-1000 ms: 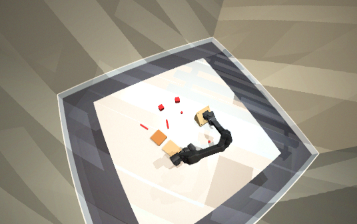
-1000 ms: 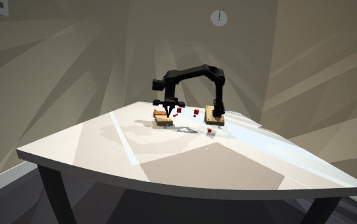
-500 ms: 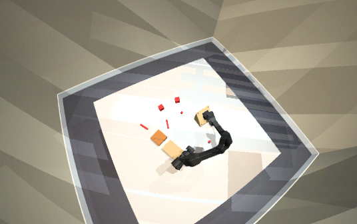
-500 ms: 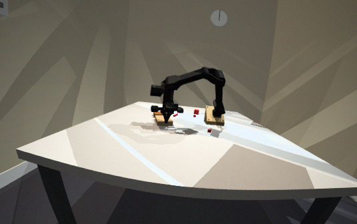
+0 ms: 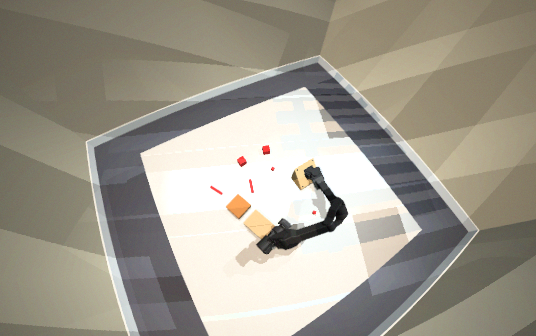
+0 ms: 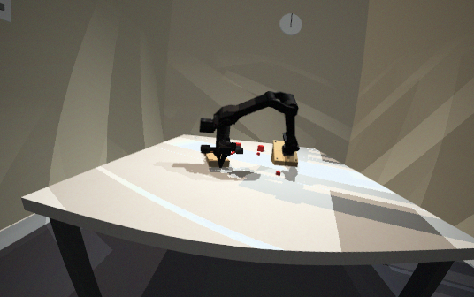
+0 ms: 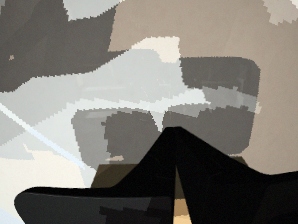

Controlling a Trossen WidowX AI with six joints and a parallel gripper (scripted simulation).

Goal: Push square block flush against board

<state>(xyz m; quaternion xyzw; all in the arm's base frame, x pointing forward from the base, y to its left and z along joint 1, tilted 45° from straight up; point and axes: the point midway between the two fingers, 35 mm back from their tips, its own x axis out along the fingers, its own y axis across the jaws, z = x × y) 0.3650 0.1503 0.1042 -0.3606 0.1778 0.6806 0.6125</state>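
Now: the tan board 3 cm ahead of my gripper tip, 9 cm to the right of it and 1 cm above it. From my gripper tip the other things lie so: orange square block (7 cm ahead, 24 cm to the right, 1 cm above).
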